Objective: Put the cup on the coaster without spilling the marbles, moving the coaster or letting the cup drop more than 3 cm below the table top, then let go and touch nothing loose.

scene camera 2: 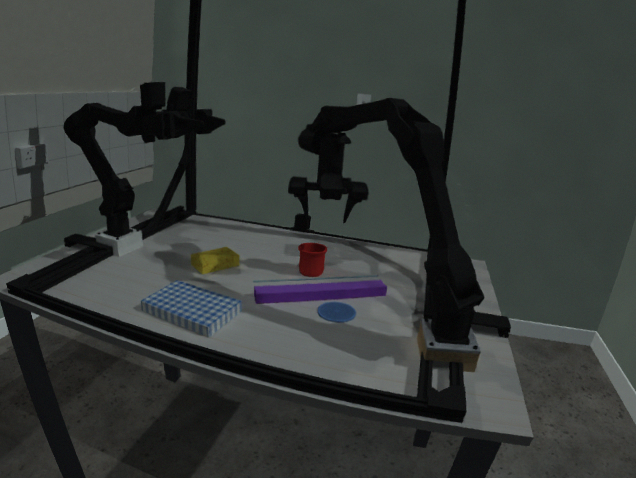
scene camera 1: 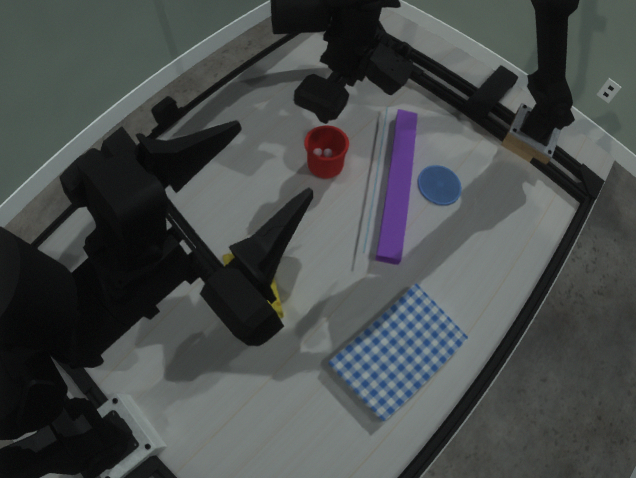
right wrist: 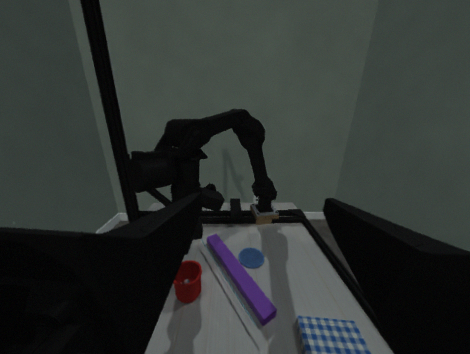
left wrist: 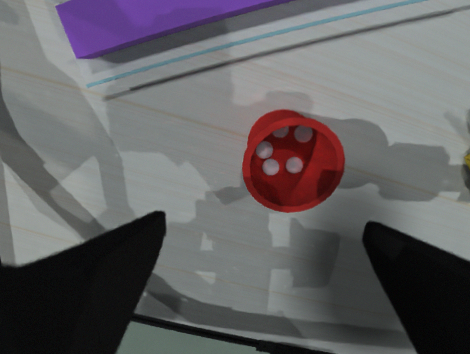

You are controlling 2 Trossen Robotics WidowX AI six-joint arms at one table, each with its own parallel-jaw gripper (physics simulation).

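Frame: origin at the left arm's base, x ahead, y left, z up, level; centimetres.
Where they show: left gripper, fingertip midpoint: point(scene camera 2: 325, 221) point(left wrist: 265, 226); right gripper, fingertip midpoint: point(scene camera 2: 214, 122) point(scene camera 1: 273, 155) point(right wrist: 261, 201); left arm's base, link origin: point(scene camera 2: 450, 334) point(scene camera 1: 536, 128) point(right wrist: 264, 208); right arm's base, link origin: point(scene camera 2: 118, 232) point(scene camera 1: 111, 439).
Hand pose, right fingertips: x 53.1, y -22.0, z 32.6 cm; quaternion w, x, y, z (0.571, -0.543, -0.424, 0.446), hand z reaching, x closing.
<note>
Each offset is from my right fingertips to the top centre of the thing. "*": to the spot under its first point.
The red cup {dy -9.0, dx -23.1, dz -30.5 cm} point(scene camera 1: 325, 167) point(scene camera 2: 312, 263) point(left wrist: 327, 160) point(right wrist: 188, 292) stands upright on the table. Several pale marbles {dy -11.1, dx -23.7, dz -35.0 cm} point(scene camera 1: 317, 152) {dy -10.6, dx -21.6, dz -35.0 cm} point(left wrist: 294, 165) lie inside it. The flat blue coaster {dy +10.1, dx -31.3, dz -36.9 cm} point(scene camera 1: 439, 185) point(scene camera 2: 336, 311) point(right wrist: 251, 257) lies bare on the table, beyond the purple bar from the cup. My left gripper point(scene camera 2: 325, 218) point(left wrist: 265, 226) points down, open and empty, above and behind the cup in scene camera 2. In the left wrist view the cup shows ahead of the gap between the fingertips. My right gripper point(scene camera 1: 275, 158) is open and empty, raised high and level, at the left.
A long purple bar {dy +2.4, dx -26.8, dz -34.7 cm} point(scene camera 1: 398, 190) point(scene camera 2: 321, 291) point(left wrist: 150, 25) point(right wrist: 240, 280) lies between cup and coaster. A thin light-blue line {* dy +0.5, dx -23.9, dz -34.7 cm} point(scene camera 1: 376, 179) point(left wrist: 210, 50) runs along its cup side. A yellow block {dy -5.9, dx +2.1, dz -34.3 cm} point(scene camera 2: 215, 260) and a blue-checked block {dy +18.1, dx -1.4, dz -34.8 cm} point(scene camera 1: 398, 352) point(scene camera 2: 191, 307) point(right wrist: 332, 335) lie farther off.
</note>
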